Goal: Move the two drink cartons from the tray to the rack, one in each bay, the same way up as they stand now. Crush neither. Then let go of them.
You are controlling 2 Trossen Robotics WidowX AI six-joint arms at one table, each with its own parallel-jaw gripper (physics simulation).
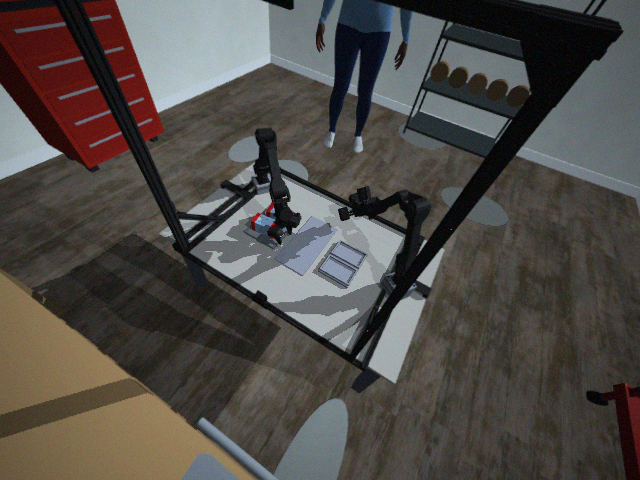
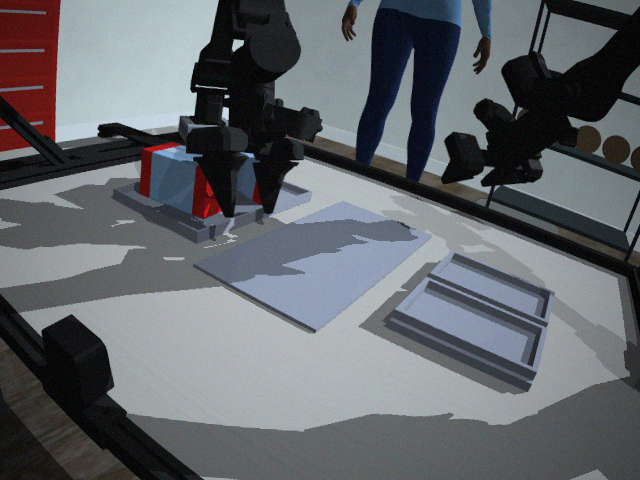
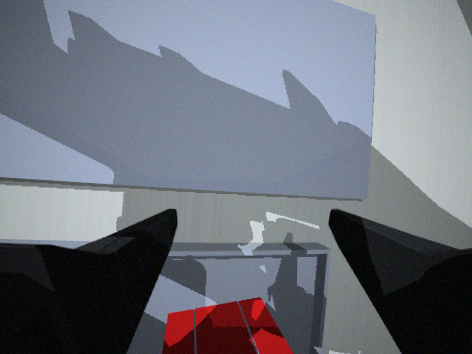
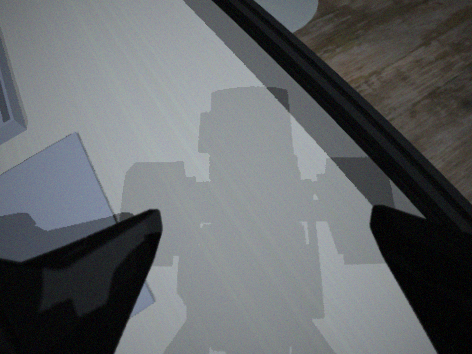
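Where they show: left gripper, fingertip midpoint: (image 1: 285, 239) (image 2: 250, 215) (image 3: 253, 216); right gripper, fingertip midpoint: (image 1: 348, 211) (image 2: 462, 182) (image 4: 265, 218); left arm's base, link origin: (image 1: 262, 179) (image 2: 207, 121).
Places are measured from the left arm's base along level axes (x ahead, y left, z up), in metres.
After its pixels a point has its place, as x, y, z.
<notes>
Two pale blue cartons with red ends are in the grey tray (image 1: 254, 235) @(0.323, -0.162, -0.050) (image 2: 170, 224) @(0.393, -0.134, -0.048) (image 3: 326, 270) @(0.420, -0.114, -0.040). The front carton (image 1: 262, 222) @(0.312, -0.114, 0.015) (image 2: 168, 175) @(0.325, -0.128, -0.007) (image 3: 225, 330) @(0.359, -0.064, -0.025) lies lengthwise; the rear carton (image 2: 248, 175) @(0.307, -0.006, -0.012) is partly hidden behind the left gripper. My left gripper (image 1: 284, 238) @(0.421, -0.039, -0.026) (image 2: 248, 212) @(0.421, -0.039, -0.026) (image 3: 253, 216) @(0.421, -0.039, -0.026) is open and empty above the tray's edge by the mat, with the front carton's red end near its fingers. The two-bay rack (image 1: 333, 279) @(0.700, 0.081, -0.049) (image 2: 465, 347) @(0.696, 0.087, -0.042) has both bays empty. My right gripper (image 2: 464, 182) @(0.407, 0.320, 0.024) (image 4: 265, 218) @(0.407, 0.320, 0.024) is open and empty, raised above the table's back edge.
A flat grey-blue mat (image 1: 305, 253) @(0.518, 0.025, -0.052) (image 2: 330, 279) @(0.540, 0.020, -0.052) (image 3: 320, 165) @(0.483, -0.070, -0.052) (image 4: 55, 185) @(0.357, 0.158, -0.052) lies between tray and rack. A black frame with posts surrounds the table. A black block (image 2: 77, 356) @(0.684, -0.248, -0.003) sits on the front rail. A person (image 1: 361, 67) (image 2: 413, 72) stands behind the table.
</notes>
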